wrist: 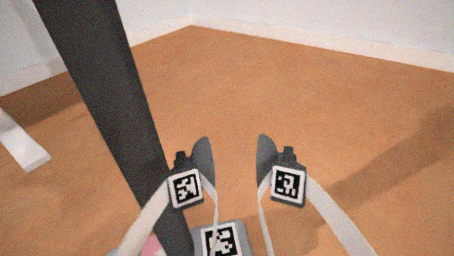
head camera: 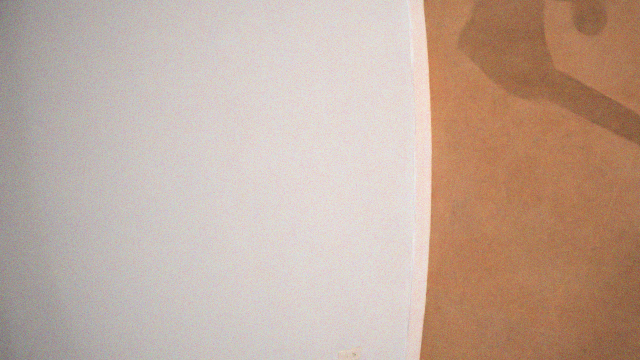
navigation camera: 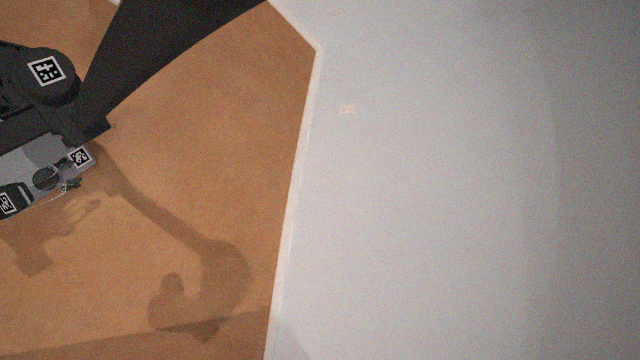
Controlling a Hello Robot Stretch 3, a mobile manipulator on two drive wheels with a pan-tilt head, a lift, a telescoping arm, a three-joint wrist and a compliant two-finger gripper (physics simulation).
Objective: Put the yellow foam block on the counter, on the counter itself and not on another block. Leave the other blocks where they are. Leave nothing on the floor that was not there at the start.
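Pixels of known places: gripper, fingertip midpoint: point(wrist: 234, 154) point(navigation camera: 77, 170); robot's base, origin of the base link: point(navigation camera: 46, 177).
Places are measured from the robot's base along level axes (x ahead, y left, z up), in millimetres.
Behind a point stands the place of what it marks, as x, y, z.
Observation:
My gripper point(wrist: 234, 154) {20, 86, 411} is open, with bare floor showing between its two grey fingertips in the wrist view. It is held above the floor, beside the dark mast. The yellow foam block does not show in the head, navigation or wrist view. The counter and the other blocks do not show in these views either.
A pale wall point(head camera: 210, 175) {1042, 1045, 946} point(navigation camera: 425, 200) {938, 1160, 1015} point(wrist: 350, 20) {930, 1170, 176} with a light baseboard point(head camera: 423, 150) {1082, 980, 48} point(navigation camera: 295, 190) {932, 1148, 64} meets the orange-brown floor point(head camera: 530, 225) {494, 796, 1} point(navigation camera: 215, 125) {216, 820, 1} point(wrist: 300, 100) {441, 719, 1}. The dark mast point(navigation camera: 150, 45) {-52, 116, 1105} point(wrist: 105, 90) {-66, 116, 467} stands close to the gripper. A white bar point(wrist: 25, 147) lies at the left in the wrist view.

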